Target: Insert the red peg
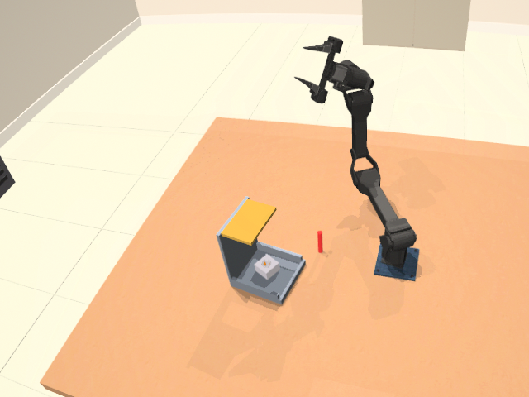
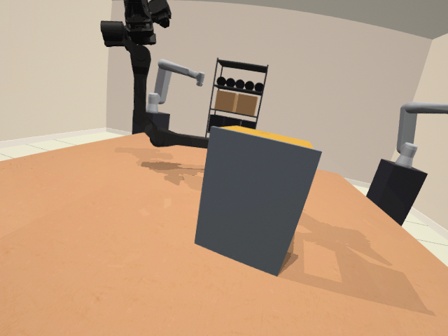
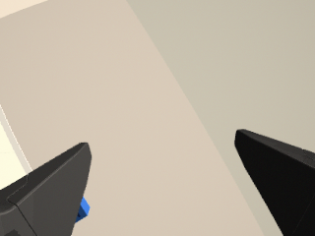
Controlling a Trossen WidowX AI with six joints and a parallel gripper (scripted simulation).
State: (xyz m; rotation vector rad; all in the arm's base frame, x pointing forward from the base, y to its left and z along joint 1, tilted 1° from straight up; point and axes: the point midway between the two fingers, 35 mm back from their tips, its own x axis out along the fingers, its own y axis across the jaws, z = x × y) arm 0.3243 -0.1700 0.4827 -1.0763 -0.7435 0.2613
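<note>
The red peg is 130 mm behind my gripper tip, 200 mm to the left of it and 470 mm below it. From my gripper tip the other things lie so: orange roof (10 mm ahead, 350 mm to the left, 290 mm below); then dark back wall (60 mm ahead, 350 mm to the left, 390 mm below).
</note>
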